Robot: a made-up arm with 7 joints. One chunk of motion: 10 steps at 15 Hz.
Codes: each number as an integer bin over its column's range. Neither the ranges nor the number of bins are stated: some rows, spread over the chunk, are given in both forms.
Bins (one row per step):
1: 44 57 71 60 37 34
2: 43 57 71 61 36 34
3: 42 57 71 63 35 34
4: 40 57 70 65 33 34
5: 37 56 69 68 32 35
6: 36 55 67 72 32 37
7: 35 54 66 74 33 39
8: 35 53 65 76 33 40
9: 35 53 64 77 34 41
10: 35 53 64 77 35 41
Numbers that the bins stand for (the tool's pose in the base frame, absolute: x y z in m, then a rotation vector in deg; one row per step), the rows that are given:
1: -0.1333 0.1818 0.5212 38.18 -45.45 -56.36
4: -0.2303 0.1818 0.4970 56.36 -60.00 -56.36
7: -0.3515 0.1091 0.4000 89.09 -60.00 -38.18
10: -0.3515 0.0848 0.3515 100.00 -52.73 -30.91
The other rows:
2: -0.1576 0.1818 0.5212 41.82 -49.09 -56.36
3: -0.1818 0.1818 0.5212 49.09 -52.73 -56.36
5: -0.3030 0.1576 0.4727 67.27 -63.64 -52.73
6: -0.3273 0.1333 0.4242 81.82 -63.64 -45.45
8: -0.3515 0.0848 0.3758 96.36 -60.00 -34.55
9: -0.3515 0.0848 0.3515 100.00 -56.36 -30.91

